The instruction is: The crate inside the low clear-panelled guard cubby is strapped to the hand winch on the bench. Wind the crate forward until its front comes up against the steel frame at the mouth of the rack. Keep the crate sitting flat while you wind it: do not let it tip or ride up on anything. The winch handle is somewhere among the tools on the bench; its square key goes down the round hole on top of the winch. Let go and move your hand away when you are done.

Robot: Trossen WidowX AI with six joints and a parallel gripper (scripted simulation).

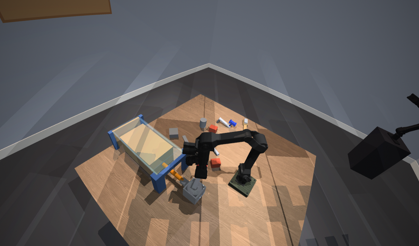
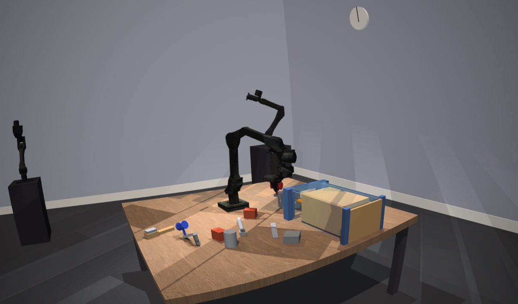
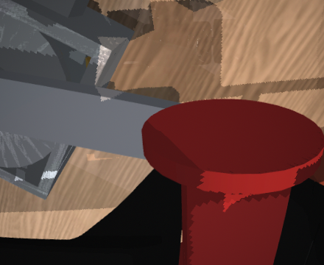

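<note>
My gripper tip is 40 mm to the right of the winch handle, 10 mm past it and 10 mm above it. From my gripper tip the other things lie so: red knob (20 mm above); grey winch (90 mm to the left, 80 mm below, 40 mm behind); blue frame (130 mm ahead, 90 mm to the left, 10 mm below).
</note>
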